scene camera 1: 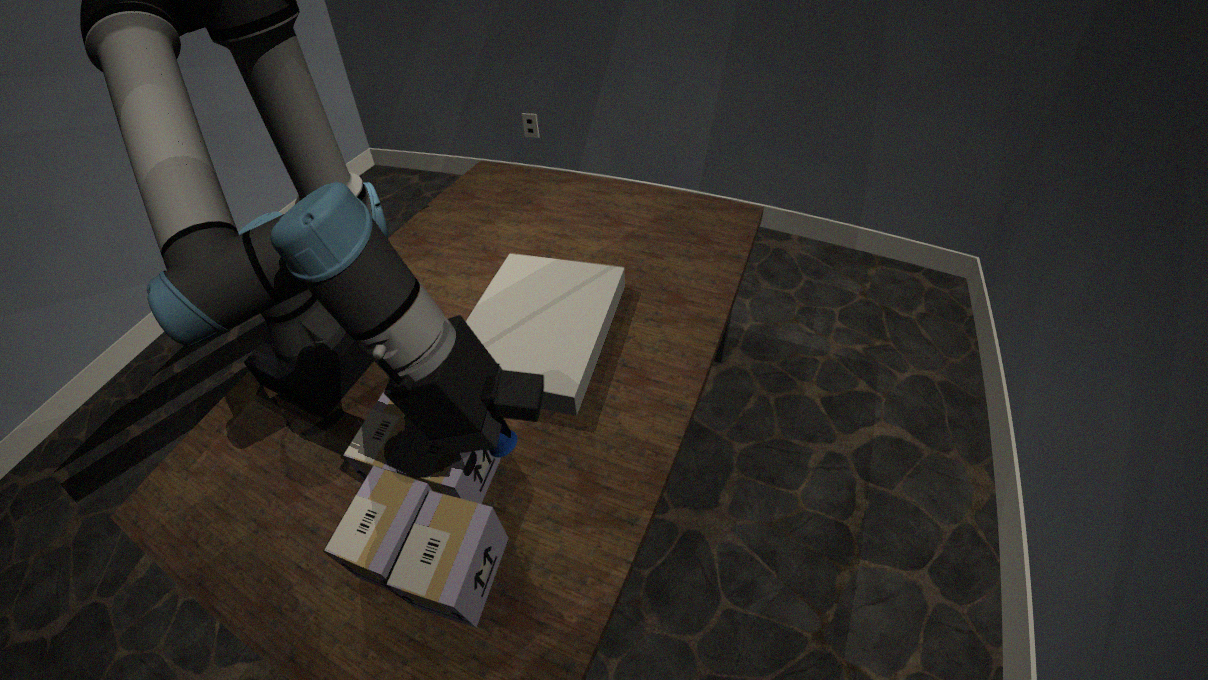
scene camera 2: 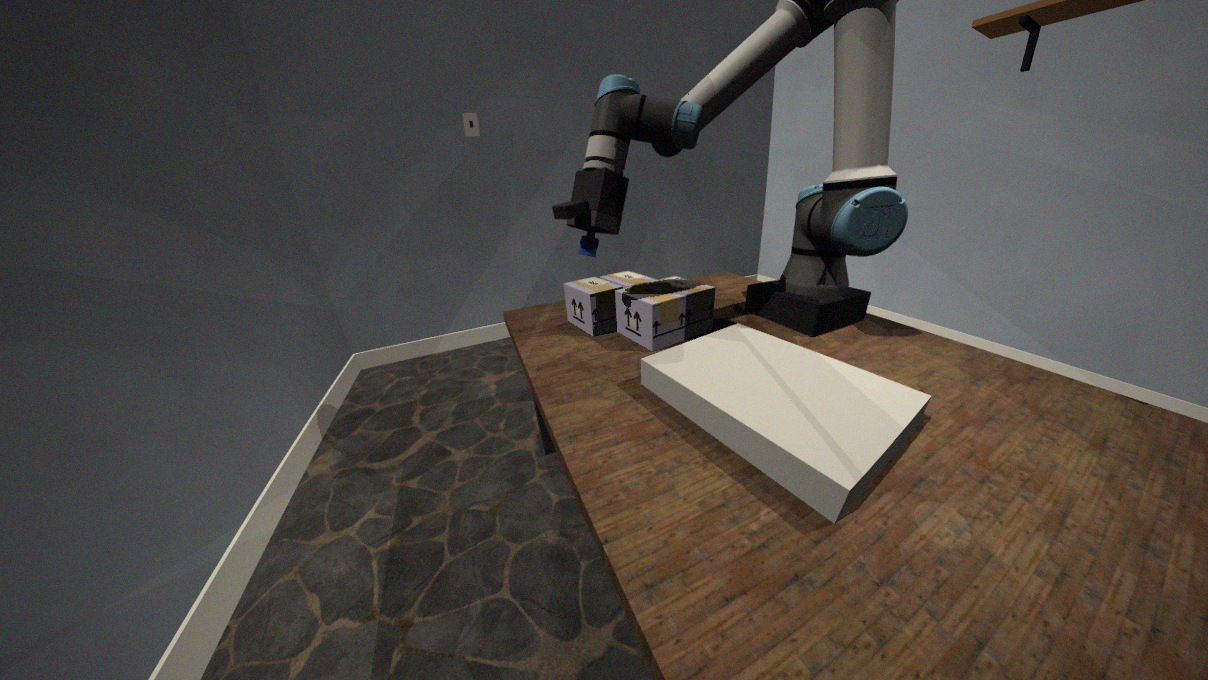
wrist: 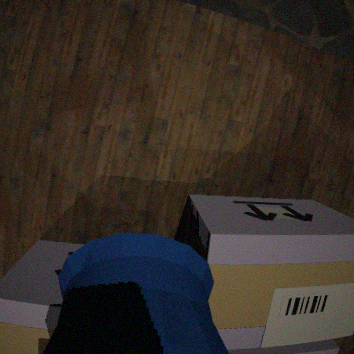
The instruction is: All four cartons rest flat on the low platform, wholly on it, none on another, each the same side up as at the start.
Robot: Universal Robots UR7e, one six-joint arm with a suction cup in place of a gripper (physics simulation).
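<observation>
Scene camera 1 shows a low white platform. Scene camera 2 shows the platform as well. In the wrist view the platform is out of frame. On the low white platform, point(scene camera 1: 584, 282) and point(scene camera 2: 823, 429) are the same spot.
</observation>
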